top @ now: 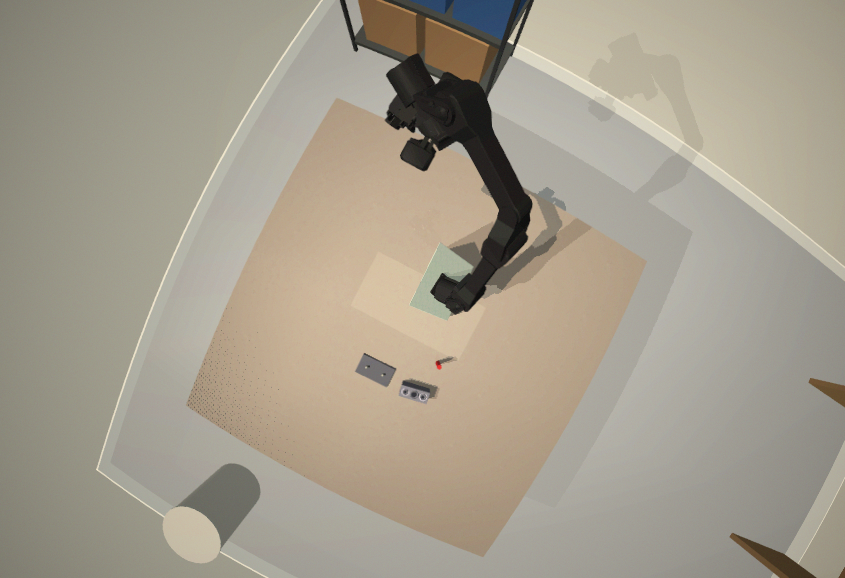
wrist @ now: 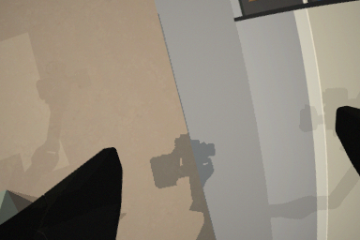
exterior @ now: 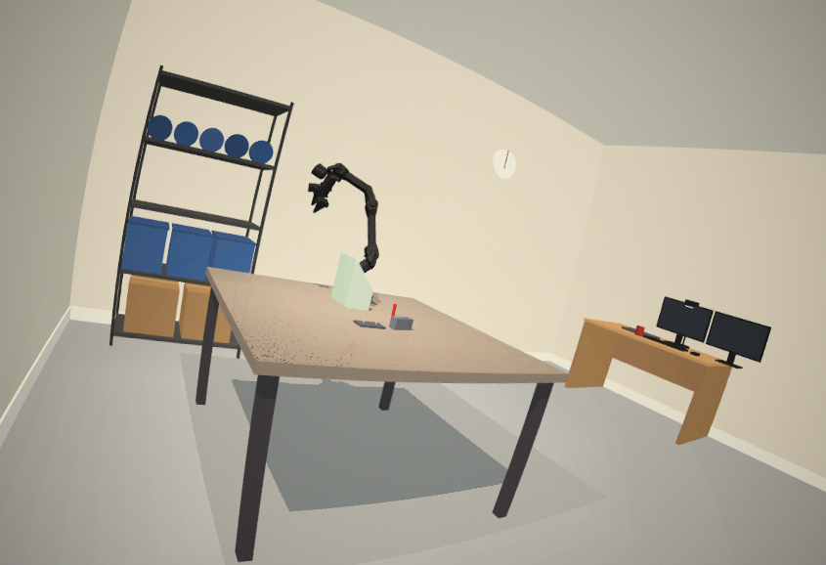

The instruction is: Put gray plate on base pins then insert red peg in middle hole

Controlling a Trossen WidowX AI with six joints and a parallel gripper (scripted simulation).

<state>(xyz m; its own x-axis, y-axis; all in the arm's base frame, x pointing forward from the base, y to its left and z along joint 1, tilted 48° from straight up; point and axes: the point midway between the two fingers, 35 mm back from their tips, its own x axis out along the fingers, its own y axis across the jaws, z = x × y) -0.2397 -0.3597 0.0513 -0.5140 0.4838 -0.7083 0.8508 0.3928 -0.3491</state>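
Now: gripper tip 63 cm short of the gray plate, 37 cm above it and 33 cm to the right of it. Round my gripper tip: red peg 50 cm ahead, 37 cm below, 34 cm to the left; gray base 64 cm ahead, 40 cm below, 18 cm to the left.
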